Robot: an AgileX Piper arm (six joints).
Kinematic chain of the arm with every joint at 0, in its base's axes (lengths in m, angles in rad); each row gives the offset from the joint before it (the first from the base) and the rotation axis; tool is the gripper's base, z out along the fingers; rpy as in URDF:
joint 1: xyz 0 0 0.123 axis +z
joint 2: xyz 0 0 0 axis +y
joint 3: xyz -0.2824 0 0.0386 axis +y
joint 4: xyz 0.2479 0 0.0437 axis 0.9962 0 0.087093
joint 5: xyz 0 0 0 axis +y
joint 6: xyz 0.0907 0 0.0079 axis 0.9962 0 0.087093
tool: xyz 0 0 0 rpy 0 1.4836 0
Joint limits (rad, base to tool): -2.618..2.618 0..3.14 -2.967..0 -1.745..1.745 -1.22..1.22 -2.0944..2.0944
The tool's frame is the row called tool.
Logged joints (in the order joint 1, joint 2, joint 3, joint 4, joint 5, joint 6), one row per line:
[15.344 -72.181 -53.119 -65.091 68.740 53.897]
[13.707 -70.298 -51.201 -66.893 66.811 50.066]
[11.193 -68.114 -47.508 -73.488 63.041 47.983]
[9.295 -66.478 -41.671 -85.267 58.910 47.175]
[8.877 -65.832 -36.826 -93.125 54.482 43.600]
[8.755 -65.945 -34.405 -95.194 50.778 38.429]
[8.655 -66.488 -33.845 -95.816 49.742 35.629]
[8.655 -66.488 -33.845 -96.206 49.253 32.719]
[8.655 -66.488 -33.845 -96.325 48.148 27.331]
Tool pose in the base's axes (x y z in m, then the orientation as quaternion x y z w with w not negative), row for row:
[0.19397 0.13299 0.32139 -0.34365 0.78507 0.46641 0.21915]
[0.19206 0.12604 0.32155 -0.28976 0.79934 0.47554 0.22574]
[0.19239 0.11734 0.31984 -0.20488 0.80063 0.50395 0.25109]
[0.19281 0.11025 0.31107 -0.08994 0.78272 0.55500 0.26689]
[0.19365 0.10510 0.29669 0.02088 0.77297 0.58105 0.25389]
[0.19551 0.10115 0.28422 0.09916 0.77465 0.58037 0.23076]
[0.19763 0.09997 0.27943 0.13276 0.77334 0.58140 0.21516]
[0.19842 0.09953 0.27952 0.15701 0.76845 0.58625 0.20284]
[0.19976 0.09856 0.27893 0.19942 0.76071 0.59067 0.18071]
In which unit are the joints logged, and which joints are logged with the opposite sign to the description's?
The joints are logged in degrees. Opposite sign: joint 2, joint 4, joint 6.
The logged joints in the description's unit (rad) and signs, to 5 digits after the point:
[0.26780 1.25980 -0.92710 1.13605 1.19974 -0.94068]
[0.23923 1.22693 -0.89363 1.16750 1.16607 -0.87382]
[0.19535 1.18881 -0.82917 1.28261 1.10027 -0.83746]
[0.16223 1.16026 -0.72730 1.48819 1.02817 -0.82336]
[0.15493 1.14899 -0.64273 1.62534 0.95089 -0.76096]
[0.15280 1.15096 -0.60048 1.66145 0.88624 -0.67071]
[0.15106 1.16043 -0.59071 1.67230 0.86816 -0.62184]
[0.15106 1.16043 -0.59071 1.67911 0.85963 -0.57105]
[0.15106 1.16043 -0.59071 1.68119 0.84034 -0.47702]

